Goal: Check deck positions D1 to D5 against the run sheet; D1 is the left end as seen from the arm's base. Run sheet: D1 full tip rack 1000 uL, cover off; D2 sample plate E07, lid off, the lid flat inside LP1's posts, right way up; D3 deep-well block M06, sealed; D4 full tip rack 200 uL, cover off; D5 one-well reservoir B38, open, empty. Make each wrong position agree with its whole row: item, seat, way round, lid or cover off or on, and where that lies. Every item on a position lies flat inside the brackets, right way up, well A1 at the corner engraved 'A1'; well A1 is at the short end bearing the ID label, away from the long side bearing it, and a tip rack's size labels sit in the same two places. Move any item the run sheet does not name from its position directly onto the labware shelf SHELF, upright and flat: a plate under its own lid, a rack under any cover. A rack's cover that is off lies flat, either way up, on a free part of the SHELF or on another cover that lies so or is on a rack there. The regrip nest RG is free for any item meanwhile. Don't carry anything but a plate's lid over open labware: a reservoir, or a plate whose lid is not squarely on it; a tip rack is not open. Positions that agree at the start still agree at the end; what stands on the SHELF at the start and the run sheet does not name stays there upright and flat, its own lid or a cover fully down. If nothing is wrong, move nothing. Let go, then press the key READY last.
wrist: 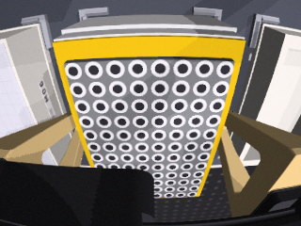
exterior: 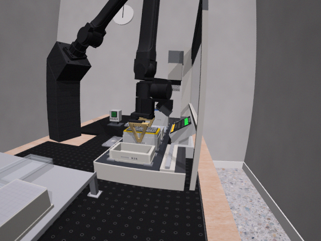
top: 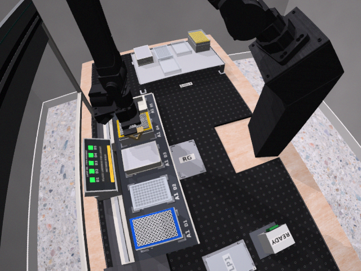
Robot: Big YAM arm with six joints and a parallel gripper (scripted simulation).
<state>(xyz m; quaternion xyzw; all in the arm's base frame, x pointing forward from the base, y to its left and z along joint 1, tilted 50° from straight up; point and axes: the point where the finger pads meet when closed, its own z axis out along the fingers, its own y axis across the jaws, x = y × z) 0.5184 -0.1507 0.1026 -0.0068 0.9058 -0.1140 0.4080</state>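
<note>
The yellow-rimmed tip rack lies 1 cm behind my hand and 1 cm above it. Also, from my hand: one-well reservoir 1 cm behind, 12 cm to the right, 3 cm below; then regrip nest 14 cm behind, 16 cm to the left, 8 cm below; then clear well plate 3 cm ahead, 25 cm to the left, 3 cm below.
</note>
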